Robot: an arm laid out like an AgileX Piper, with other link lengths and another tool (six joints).
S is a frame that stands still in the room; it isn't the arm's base.
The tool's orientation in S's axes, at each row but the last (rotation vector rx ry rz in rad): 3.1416 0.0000 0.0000; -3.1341 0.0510 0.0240; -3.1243 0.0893 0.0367; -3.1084 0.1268 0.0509; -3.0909 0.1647 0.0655; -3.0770 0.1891 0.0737; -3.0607 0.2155 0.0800; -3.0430 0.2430 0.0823; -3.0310 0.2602 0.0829
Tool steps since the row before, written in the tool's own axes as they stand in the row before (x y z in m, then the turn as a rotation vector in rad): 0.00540 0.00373 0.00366 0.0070 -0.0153 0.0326; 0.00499 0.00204 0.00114 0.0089 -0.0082 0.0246; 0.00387 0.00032 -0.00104 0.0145 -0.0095 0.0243; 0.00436 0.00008 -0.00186 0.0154 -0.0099 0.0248; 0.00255 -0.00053 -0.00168 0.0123 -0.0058 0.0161; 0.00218 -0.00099 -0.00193 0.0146 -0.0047 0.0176; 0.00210 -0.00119 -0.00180 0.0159 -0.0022 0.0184; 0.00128 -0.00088 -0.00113 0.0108 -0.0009 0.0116; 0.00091 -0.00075 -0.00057 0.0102 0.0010 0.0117
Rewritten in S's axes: 0.00540 -0.00373 -0.00366 0.0070 0.0153 -0.0326; 0.00490 -0.00219 -0.00123 0.0088 0.0081 -0.0247; 0.00387 -0.00056 0.00094 0.0145 0.0091 -0.0245; 0.00440 -0.00049 0.00171 0.0154 0.0094 -0.0250; 0.00266 0.00018 0.00159 0.0122 0.0052 -0.0164; 0.00237 0.00060 0.00187 0.0143 0.0040 -0.0180; 0.00233 0.00075 0.00175 0.0152 0.0014 -0.0191; 0.00146 0.00056 0.00112 0.0103 0.0003 -0.0121; 0.00105 0.00052 0.00058 0.0093 -0.0015 -0.0124
